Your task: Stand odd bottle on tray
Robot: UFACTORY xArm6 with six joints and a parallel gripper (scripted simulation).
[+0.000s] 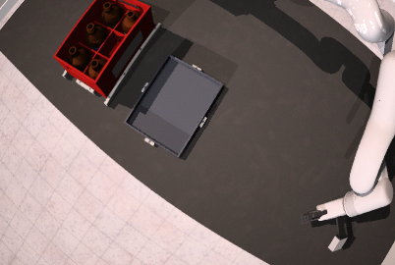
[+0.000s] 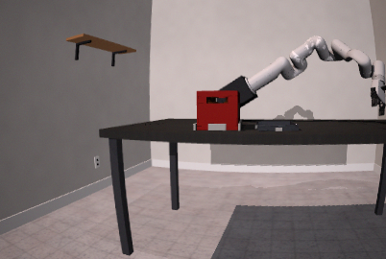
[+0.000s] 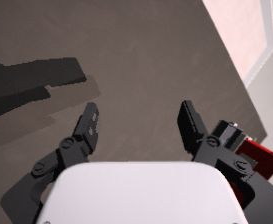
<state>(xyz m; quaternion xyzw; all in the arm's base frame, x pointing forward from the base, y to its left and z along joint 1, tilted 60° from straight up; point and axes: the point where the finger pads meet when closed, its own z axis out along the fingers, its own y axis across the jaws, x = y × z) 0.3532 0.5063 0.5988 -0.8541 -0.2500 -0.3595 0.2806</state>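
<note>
My gripper is now 60 mm short of the red crate, 820 mm to the left of it and 10 mm above it. Round my hand: dark flat tray: 40 mm ahead, 540 mm to the right, 80 mm below.
</note>
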